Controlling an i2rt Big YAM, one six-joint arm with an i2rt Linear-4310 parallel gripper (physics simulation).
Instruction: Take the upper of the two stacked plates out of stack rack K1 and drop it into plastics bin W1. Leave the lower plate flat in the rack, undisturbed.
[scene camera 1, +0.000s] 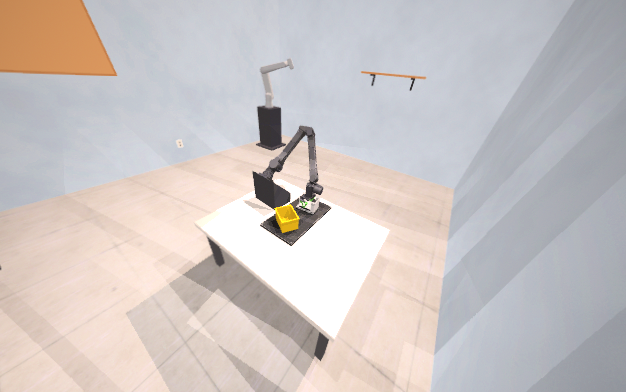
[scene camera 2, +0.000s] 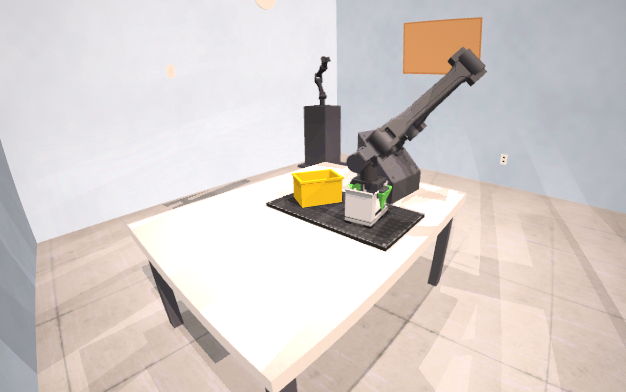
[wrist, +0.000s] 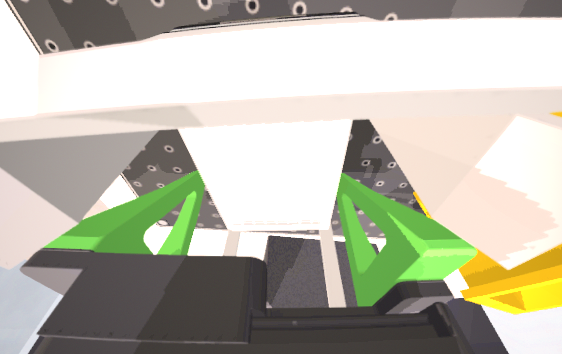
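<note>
A white plate (wrist: 279, 176) is visible in the scene, and so is the gripper (wrist: 270, 178), which scene camera 2 shows too (scene camera 2: 369, 205).
</note>
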